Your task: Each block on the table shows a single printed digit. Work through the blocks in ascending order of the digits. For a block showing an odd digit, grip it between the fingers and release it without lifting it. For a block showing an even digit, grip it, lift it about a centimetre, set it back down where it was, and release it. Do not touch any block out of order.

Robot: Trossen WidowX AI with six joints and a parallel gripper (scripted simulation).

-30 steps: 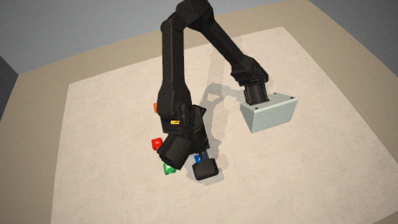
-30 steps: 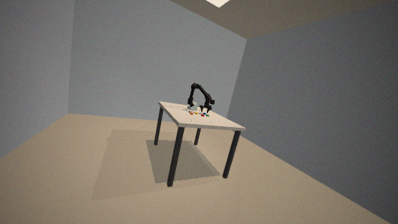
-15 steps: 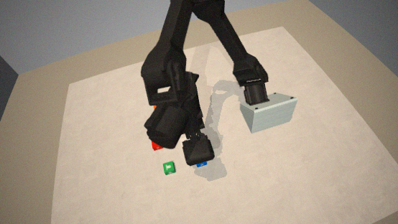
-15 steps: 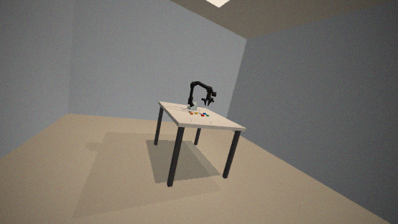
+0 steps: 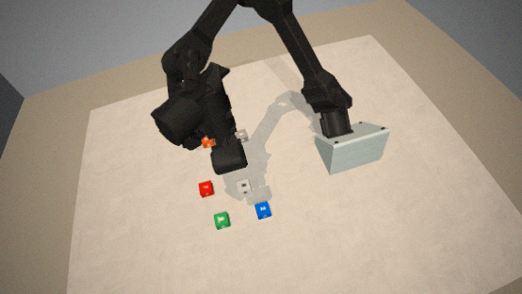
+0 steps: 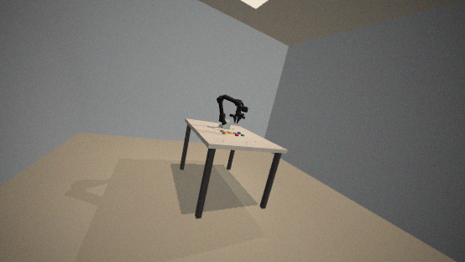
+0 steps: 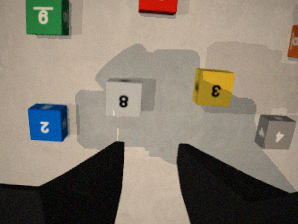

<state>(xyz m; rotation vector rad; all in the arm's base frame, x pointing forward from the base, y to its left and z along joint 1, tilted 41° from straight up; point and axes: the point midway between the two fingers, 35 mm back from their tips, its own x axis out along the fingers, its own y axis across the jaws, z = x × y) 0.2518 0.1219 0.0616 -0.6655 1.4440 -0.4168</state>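
Right now my gripper tip is 20 mm short of the yellow block, 60 mm to the left of it and 120 mm above it. Also, from my gripper tip: white block 10 mm behind, 20 mm to the left, 120 mm below; blue block 50 mm behind, 90 mm to the left, 120 mm below; red block 90 mm ahead, 10 mm to the left, 120 mm below.
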